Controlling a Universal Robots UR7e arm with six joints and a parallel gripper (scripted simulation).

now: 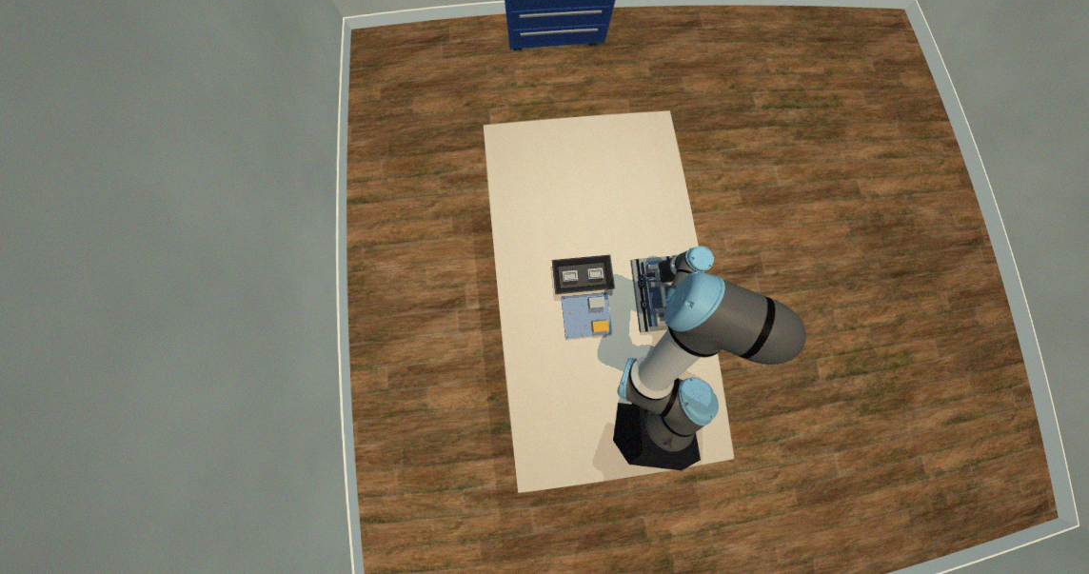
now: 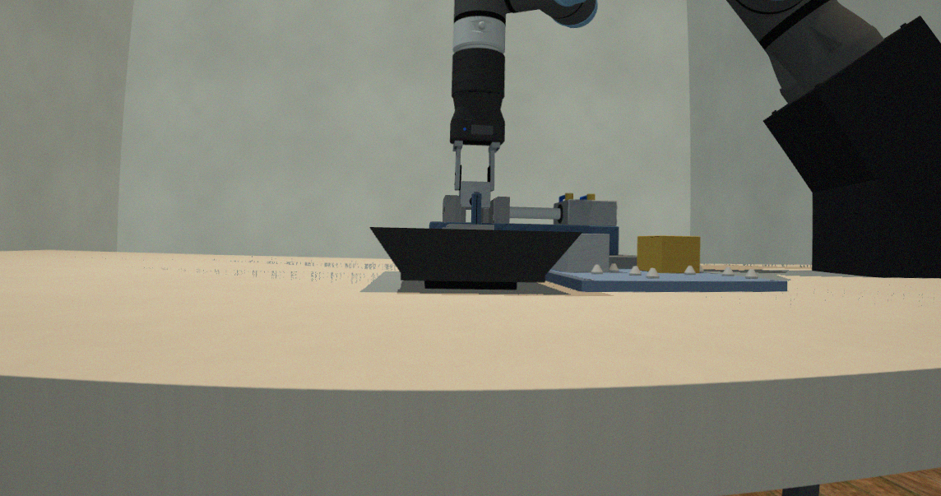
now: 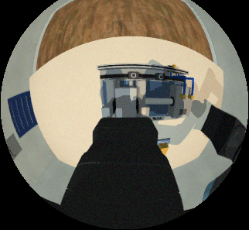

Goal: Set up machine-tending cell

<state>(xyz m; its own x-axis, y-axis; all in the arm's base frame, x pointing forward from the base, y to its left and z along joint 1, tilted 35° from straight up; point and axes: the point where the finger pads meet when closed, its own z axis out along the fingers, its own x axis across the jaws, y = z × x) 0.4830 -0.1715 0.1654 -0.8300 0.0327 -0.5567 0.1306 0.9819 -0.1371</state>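
My gripper is now 9 cm above the vise, 6 cm past it and 2 cm to the right of it. From my hand the other things lie so: hose end block 16 cm behind, 5 cm below, 3 cm to the left; then brass blank 28 cm to the left, 13 cm behind, 10 cm below.
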